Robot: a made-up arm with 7 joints. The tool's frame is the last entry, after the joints. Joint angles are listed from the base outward. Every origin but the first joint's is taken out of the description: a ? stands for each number. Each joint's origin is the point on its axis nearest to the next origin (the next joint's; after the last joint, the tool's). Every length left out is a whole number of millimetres.
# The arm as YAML. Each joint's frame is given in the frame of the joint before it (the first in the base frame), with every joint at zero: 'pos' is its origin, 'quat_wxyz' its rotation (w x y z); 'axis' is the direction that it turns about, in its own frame. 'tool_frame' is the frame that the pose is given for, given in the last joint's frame.
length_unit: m
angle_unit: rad
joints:
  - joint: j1
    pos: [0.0, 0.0, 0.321]
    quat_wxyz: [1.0, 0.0, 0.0, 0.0]
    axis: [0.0, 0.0, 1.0]
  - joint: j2
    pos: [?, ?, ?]
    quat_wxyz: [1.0, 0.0, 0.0, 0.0]
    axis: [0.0, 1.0, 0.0]
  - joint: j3
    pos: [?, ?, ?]
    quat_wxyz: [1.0, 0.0, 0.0, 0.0]
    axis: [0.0, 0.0, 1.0]
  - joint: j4
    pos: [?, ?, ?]
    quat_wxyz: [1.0, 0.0, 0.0, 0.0]
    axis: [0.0, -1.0, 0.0]
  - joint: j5
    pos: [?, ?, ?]
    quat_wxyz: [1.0, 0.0, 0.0, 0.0]
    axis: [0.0, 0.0, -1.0]
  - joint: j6
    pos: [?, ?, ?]
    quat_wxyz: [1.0, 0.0, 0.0, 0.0]
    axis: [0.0, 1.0, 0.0]
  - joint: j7
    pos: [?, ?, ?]
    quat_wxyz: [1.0, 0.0, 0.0, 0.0]
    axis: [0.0, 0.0, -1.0]
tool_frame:
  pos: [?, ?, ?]
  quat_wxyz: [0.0, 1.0, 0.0, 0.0]
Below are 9 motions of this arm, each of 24 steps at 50 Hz.
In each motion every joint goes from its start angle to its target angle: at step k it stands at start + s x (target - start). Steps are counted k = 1, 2, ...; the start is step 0. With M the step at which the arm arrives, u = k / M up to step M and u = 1 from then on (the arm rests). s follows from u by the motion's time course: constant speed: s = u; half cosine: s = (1 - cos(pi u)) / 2; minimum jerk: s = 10 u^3 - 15 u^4 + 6 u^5.
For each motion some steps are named. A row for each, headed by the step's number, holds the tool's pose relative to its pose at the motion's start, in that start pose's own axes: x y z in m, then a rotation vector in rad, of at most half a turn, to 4 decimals.
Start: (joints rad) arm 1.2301 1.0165 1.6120 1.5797 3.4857 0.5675 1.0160
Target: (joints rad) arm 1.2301 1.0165 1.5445 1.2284 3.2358 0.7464 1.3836
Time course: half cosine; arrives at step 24
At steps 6, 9, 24:
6: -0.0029 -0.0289 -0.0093 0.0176 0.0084 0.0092
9: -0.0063 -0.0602 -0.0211 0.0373 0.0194 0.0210
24: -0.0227 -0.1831 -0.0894 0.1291 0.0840 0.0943

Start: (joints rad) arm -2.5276 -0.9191 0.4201 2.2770 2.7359 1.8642 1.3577
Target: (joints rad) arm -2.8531 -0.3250 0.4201 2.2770 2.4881 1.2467 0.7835
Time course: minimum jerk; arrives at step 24
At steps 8, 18, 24:
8: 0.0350 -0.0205 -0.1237 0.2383 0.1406 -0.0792
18: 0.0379 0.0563 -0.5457 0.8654 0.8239 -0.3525
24: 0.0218 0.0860 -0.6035 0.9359 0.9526 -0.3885

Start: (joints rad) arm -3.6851 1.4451 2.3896 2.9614 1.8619 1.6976 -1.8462
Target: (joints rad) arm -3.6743 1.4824 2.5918 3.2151 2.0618 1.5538 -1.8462
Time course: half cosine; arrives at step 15
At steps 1, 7, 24:
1: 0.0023 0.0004 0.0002 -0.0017 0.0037 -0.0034
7: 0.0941 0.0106 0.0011 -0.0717 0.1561 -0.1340
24: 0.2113 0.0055 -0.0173 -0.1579 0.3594 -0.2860

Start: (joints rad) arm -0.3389 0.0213 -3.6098 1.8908 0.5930 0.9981 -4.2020
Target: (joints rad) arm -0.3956 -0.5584 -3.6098 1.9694 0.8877 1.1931 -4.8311
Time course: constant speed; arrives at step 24
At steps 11, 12, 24:
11: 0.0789 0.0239 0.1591 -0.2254 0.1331 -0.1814
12: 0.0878 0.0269 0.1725 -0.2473 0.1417 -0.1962
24: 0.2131 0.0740 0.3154 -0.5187 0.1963 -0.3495

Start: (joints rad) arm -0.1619 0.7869 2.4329 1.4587 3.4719 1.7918 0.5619
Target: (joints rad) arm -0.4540 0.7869 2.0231 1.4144 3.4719 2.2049 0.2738
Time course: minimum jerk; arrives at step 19
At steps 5, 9, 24:
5: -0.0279 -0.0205 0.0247 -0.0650 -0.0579 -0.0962
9: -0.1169 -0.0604 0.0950 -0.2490 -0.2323 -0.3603
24: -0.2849 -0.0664 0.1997 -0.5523 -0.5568 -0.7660

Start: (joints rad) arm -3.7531 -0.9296 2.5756 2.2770 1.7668 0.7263 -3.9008
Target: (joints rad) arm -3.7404 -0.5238 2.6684 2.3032 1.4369 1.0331 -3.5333
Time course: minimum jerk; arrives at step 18
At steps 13, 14, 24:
13: -0.1166 0.2272 -0.1047 -0.2499 0.1122 0.0005
14: -0.1222 0.2417 -0.1148 -0.2608 0.1215 -0.0013
24: -0.1290 0.2603 -0.1286 -0.2739 0.1337 -0.0040

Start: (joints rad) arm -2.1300 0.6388 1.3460 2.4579 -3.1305 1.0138 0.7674
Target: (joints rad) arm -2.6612 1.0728 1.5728 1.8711 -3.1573 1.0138 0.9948
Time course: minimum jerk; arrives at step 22
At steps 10, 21, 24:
10: -0.1080 -0.1437 -0.0639 0.2132 -0.0386 -0.0237
21: -0.2574 -0.2390 -0.1582 0.4480 -0.1927 0.0622
24: -0.2576 -0.2391 -0.1583 0.4482 -0.1930 0.0625

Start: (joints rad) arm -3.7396 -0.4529 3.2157 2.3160 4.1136 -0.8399 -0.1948
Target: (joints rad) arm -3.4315 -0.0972 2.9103 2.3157 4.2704 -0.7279 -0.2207
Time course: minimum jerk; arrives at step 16
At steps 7, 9, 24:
7: -0.0177 0.0915 -0.0372 -0.0823 -0.1125 -0.0893
9: -0.0272 0.1441 -0.0689 -0.1411 -0.1864 -0.1312
24: -0.0419 0.2227 -0.1362 -0.2510 -0.3166 -0.1779

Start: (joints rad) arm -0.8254 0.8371 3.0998 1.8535 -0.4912 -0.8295 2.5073
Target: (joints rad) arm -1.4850 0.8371 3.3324 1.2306 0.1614 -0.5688 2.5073
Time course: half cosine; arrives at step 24
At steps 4, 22, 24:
4: 0.0063 0.0232 -0.0025 -0.0358 0.0431 0.0159
22: 0.1939 0.2504 -0.2036 -0.3967 0.8395 0.0322
24: 0.1983 0.2516 -0.2101 -0.3994 0.8571 0.0291

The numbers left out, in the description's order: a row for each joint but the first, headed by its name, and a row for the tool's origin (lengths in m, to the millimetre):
j2: 0.0 0.0 0.0
j3: 0.0 0.0 0.22
j4: 0.045 0.0 0.0
j5: 0.109 0.0 -0.48
j6: 0.0 0.0 0.0
j7: 0.093 0.0 -0.119
tool: 0.0 0.0 0.0

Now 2 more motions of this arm.
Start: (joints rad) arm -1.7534 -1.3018 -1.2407 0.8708 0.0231 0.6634 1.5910
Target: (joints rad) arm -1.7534 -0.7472 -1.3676 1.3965 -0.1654 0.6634 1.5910
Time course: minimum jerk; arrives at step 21
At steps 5, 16, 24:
5: 0.0101 -0.0172 -0.0143 0.0336 0.0590 -0.0136
16: 0.0025 -0.1440 -0.1708 0.3259 0.6035 -0.2269
24: -0.0108 -0.1542 -0.1877 0.3574 0.6646 -0.2610

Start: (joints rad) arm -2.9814 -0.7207 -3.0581 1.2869 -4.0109 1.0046 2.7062
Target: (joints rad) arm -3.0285 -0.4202 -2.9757 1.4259 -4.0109 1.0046 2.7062
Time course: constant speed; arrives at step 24
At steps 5, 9, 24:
5: 0.0266 0.0540 0.0178 -0.0576 0.0465 -0.0553
9: 0.0507 0.0969 0.0291 -0.1030 0.0835 -0.1002
24: 0.1611 0.2507 0.0473 -0.2678 0.2213 -0.2739

